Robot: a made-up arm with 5 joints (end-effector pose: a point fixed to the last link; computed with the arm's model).
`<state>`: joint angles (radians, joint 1 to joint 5).
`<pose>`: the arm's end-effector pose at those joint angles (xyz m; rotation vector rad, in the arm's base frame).
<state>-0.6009 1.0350 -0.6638 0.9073 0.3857</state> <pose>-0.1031 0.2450 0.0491 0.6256 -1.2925 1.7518</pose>
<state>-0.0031 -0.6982 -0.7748 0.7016 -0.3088</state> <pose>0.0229 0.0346 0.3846 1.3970 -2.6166 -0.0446</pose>
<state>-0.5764 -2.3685 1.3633 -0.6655 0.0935</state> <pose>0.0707 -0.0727 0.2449 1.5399 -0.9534 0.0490</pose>
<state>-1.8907 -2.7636 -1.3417 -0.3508 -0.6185</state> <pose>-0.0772 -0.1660 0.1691 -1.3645 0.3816 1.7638</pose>
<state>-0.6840 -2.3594 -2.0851 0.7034 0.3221</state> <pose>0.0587 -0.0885 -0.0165 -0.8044 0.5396 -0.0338</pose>
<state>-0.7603 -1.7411 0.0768 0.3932 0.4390</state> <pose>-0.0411 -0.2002 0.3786 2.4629 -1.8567 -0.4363</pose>
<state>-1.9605 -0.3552 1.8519 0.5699 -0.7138</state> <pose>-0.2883 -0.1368 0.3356 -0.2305 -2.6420 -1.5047</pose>
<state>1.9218 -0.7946 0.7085 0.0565 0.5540</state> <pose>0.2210 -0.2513 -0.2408 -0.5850 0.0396 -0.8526</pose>
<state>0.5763 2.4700 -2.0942 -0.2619 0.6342</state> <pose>0.1489 -0.0583 0.0219 1.2122 2.0754 0.7946</pose>
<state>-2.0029 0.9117 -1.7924 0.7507 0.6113</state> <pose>-0.2598 -0.1273 -0.0706 -0.1726 -0.2727 3.0430</pose>
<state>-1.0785 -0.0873 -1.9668 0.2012 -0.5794</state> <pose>-0.1473 -0.0631 0.1440 -1.2958 0.6359 -1.1782</pose>
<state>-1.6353 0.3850 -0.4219 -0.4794 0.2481</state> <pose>-0.1391 0.0465 0.1260 0.8698 1.7033 -1.6937</pose>
